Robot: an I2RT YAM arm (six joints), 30 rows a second.
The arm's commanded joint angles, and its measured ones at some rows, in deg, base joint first. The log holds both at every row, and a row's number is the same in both.
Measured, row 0:
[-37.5 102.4 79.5 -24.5 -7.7 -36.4]
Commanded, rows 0 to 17:
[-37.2 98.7 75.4 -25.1 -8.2 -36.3]
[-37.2 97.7 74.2 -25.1 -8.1 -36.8]
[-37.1 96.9 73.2 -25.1 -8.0 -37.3]
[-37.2 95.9 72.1 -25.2 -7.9 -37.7]
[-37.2 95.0 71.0 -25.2 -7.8 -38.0]
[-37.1 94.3 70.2 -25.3 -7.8 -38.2]
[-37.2 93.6 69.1 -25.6 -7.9 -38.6]
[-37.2 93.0 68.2 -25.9 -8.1 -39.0]
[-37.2 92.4 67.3 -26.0 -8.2 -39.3]
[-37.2 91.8 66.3 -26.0 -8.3 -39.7]
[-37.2 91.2 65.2 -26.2 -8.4 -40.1]
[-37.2 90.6 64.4 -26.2 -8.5 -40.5]
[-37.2 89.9 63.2 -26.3 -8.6 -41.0]
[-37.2 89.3 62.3 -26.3 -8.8 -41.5]
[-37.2 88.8 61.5 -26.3 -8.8 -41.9]
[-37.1 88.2 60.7 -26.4 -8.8 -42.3]
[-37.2 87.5 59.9 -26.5 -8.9 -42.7]
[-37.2 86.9 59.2 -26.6 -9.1 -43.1]
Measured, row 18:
[-37.5 89.4 60.9 -25.1 -7.8 -40.8]
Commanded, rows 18 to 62:
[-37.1 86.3 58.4 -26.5 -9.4 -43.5]
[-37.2 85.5 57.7 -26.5 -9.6 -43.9]
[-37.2 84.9 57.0 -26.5 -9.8 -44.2]
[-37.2 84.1 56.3 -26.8 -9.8 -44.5]
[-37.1 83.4 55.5 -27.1 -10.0 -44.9]
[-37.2 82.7 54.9 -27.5 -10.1 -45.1]
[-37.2 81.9 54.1 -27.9 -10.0 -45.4]
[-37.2 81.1 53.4 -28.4 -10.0 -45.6]
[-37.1 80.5 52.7 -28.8 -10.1 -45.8]
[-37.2 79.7 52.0 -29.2 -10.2 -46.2]
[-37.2 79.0 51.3 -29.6 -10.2 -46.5]
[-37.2 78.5 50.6 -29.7 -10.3 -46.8]
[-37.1 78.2 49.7 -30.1 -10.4 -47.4]
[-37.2 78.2 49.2 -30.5 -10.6 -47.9]
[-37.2 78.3 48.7 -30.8 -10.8 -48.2]
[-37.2 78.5 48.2 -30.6 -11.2 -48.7]
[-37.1 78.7 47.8 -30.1 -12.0 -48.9]
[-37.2 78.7 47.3 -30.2 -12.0 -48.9]
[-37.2 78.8 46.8 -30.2 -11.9 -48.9]
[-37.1 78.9 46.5 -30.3 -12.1 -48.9]
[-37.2 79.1 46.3 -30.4 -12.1 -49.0]
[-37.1 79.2 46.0 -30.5 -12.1 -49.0]
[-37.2 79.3 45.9 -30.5 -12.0 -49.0]
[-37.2 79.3 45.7 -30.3 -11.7 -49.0]
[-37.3 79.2 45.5 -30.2 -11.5 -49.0]
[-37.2 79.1 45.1 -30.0 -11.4 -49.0]
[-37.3 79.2 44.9 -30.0 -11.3 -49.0]
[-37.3 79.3 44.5 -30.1 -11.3 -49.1]
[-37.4 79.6 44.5 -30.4 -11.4 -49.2]
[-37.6 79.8 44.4 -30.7 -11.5 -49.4]
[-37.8 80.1 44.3 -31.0 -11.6 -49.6]
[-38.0 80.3 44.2 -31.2 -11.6 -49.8]
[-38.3 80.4 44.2 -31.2 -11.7 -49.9]
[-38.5 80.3 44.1 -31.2 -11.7 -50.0]
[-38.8 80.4 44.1 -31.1 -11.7 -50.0]
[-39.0 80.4 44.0 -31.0 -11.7 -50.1]
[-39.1 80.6 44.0 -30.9 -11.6 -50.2]
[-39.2 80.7 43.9 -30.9 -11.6 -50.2]
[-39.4 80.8 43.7 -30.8 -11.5 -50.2]
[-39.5 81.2 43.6 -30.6 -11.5 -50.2]
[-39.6 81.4 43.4 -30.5 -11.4 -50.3]
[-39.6 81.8 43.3 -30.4 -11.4 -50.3]
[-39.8 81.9 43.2 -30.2 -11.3 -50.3]
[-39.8 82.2 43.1 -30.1 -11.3 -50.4]
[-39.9 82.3 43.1 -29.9 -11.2 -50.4]
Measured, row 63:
[-39.6 81.4 44.1 -29.3 -10.8 -49.5]
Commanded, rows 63 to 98:
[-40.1 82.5 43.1 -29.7 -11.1 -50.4]
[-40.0 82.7 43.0 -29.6 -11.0 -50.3]
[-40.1 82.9 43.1 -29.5 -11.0 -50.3]
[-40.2 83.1 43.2 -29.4 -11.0 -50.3]
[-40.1 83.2 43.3 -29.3 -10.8 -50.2]
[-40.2 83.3 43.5 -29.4 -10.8 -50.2]
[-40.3 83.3 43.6 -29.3 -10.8 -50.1]
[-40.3 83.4 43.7 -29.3 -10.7 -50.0]
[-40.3 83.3 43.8 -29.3 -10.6 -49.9]
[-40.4 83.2 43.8 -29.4 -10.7 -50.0]
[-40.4 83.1 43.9 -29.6 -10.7 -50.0]
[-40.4 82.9 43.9 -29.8 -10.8 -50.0]
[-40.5 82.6 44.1 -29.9 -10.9 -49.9]
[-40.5 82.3 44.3 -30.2 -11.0 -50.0]
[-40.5 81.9 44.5 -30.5 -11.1 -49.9]
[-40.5 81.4 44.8 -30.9 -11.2 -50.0]
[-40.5 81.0 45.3 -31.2 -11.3 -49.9]
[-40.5 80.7 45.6 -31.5 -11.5 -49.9]
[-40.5 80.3 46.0 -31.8 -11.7 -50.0]
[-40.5 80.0 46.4 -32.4 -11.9 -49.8]
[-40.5 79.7 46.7 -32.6 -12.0 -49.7]
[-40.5 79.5 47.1 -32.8 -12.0 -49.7]
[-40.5 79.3 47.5 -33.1 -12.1 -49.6]
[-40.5 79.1 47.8 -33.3 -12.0 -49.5]
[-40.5 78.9 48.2 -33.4 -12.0 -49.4]
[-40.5 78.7 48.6 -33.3 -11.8 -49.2]
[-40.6 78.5 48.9 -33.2 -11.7 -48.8]
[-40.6 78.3 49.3 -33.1 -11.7 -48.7]
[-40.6 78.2 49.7 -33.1 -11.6 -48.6]
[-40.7 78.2 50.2 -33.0 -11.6 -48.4]
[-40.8 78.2 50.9 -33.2 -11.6 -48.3]
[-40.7 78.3 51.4 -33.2 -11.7 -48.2]
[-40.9 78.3 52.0 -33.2 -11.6 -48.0]
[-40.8 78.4 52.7 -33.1 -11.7 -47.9]
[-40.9 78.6 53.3 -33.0 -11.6 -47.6]
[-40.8 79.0 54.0 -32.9 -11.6 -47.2]
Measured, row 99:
[-40.6 79.5 51.5 -31.9 -10.7 -49.0]
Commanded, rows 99 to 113:
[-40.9 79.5 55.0 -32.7 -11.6 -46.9]
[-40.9 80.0 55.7 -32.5 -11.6 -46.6]
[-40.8 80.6 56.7 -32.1 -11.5 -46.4]
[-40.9 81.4 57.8 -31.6 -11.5 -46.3]
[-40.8 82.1 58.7 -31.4 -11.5 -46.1]
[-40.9 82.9 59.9 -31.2 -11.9 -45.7]
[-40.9 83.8 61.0 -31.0 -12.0 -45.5]
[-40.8 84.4 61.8 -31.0 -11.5 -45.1]
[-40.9 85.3 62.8 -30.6 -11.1 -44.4]
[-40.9 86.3 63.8 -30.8 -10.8 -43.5]
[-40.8 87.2 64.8 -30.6 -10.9 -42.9]
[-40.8 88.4 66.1 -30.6 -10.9 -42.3]
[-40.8 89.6 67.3 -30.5 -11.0 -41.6]
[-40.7 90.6 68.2 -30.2 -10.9 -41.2]
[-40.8 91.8 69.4 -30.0 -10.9 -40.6]
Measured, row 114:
[-40.6 89.6 66.6 -30.7 -10.7 -44.0]
